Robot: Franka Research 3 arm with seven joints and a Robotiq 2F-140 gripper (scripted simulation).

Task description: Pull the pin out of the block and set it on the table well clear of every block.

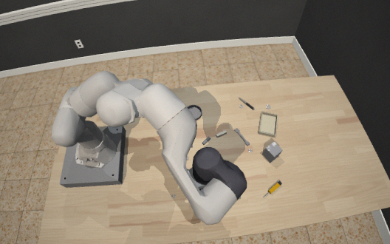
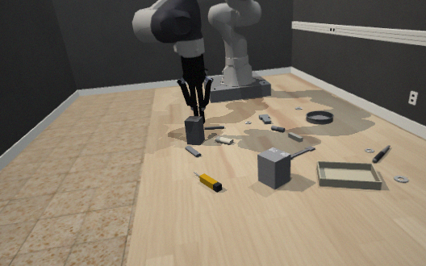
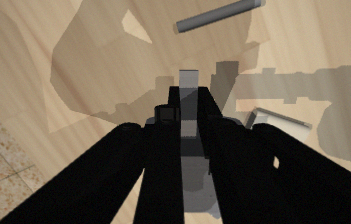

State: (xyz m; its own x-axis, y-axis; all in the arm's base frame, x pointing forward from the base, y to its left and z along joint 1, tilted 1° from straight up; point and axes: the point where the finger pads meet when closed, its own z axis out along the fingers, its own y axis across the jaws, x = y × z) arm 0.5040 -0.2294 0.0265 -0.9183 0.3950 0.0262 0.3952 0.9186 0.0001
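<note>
Now: the dark grey block 4 cm ahead of my hand, 3 cm below it and 2 cm to the right of it. The rest, counted from my hand: lighter grey block 35 cm ahead, 18 cm to the left, 4 cm below; pale cylinder 8 cm to the left, 8 cm below, 8 cm ahead; round dish 47 cm to the left, 7 cm below, 3 cm behind.
</note>
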